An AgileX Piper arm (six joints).
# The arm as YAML. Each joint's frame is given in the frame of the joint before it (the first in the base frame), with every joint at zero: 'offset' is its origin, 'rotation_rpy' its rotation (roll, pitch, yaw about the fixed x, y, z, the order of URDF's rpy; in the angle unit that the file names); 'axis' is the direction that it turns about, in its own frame. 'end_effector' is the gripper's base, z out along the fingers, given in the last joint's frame.
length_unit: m
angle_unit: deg
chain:
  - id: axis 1
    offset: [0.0, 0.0, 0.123]
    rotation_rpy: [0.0, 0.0, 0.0]
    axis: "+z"
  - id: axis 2
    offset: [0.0, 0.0, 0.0]
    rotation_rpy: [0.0, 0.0, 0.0]
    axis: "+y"
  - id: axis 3
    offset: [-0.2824, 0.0, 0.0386]
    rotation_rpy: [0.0, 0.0, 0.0]
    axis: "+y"
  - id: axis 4
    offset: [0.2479, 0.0, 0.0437]
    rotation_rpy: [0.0, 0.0, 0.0]
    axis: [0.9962, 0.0, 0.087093]
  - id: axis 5
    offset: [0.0, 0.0, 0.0]
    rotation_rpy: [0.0, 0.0, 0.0]
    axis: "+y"
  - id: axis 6
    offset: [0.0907, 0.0, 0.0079]
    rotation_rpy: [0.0, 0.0, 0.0]
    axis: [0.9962, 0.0, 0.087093]
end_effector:
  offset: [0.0, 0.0, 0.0]
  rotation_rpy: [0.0, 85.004, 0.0]
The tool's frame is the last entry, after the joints.
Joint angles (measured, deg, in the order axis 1, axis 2, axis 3, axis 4, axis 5, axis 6), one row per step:
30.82, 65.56, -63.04, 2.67, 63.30, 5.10
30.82, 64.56, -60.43, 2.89, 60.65, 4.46
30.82, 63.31, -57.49, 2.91, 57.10, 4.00
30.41, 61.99, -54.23, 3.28, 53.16, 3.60
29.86, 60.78, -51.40, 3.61, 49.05, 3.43
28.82, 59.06, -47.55, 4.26, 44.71, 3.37
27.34, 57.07, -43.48, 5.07, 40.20, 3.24
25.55, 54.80, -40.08, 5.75, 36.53, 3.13
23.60, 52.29, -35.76, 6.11, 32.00, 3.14
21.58, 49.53, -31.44, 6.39, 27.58, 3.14
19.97, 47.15, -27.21, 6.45, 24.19, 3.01
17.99, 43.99, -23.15, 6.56, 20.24, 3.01
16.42, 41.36, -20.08, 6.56, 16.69, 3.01
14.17, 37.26, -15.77, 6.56, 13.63, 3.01
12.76, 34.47, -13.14, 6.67, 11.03, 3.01
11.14, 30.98, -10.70, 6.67, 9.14, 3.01
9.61, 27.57, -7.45, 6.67, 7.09, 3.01
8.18, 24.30, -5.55, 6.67, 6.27, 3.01
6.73, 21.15, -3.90, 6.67, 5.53, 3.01
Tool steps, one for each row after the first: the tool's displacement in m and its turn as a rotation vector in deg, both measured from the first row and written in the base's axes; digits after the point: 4 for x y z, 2 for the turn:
-0.0022, -0.0011, -0.0077, 0.47, -0.96, 0.43
-0.0045, -0.0026, -0.0155, 1.23, -2.69, 0.65
-0.0065, -0.0051, -0.0244, 2.37, -4.35, 0.34
-0.0075, -0.0078, -0.0314, 3.77, -6.42, -0.35
-0.0104, -0.0131, -0.0418, 5.29, -8.09, -1.74
-0.0138, -0.0201, -0.0525, 6.91, -9.97, -3.62
-0.0179, -0.0283, -0.0596, 8.40, -12.08, -5.79
-0.0230, -0.0377, -0.0705, 9.63, -14.53, -8.24
-0.0292, -0.0472, -0.0811, 10.74, -17.21, -10.73
-0.0362, -0.0552, -0.0938, 11.02, -18.82, -12.55
-0.0440, -0.0639, -0.1033, 11.91, -21.81, -14.87
-0.0499, -0.0705, -0.1095, 12.74, -24.89, -16.67
-0.0606, -0.0792, -0.1204, 13.25, -27.84, -19.07
-0.0669, -0.0842, -0.1260, 13.95, -30.58, -20.65
-0.0743, -0.0894, -0.1305, 14.55, -33.58, -22.27
-0.0823, -0.0941, -0.1401, 14.82, -35.90, -23.84
-0.0886, -0.0976, -0.1445, 15.13, -38.19, -25.17
-0.0941, -0.1008, -0.1481, 15.41, -40.55, -26.49

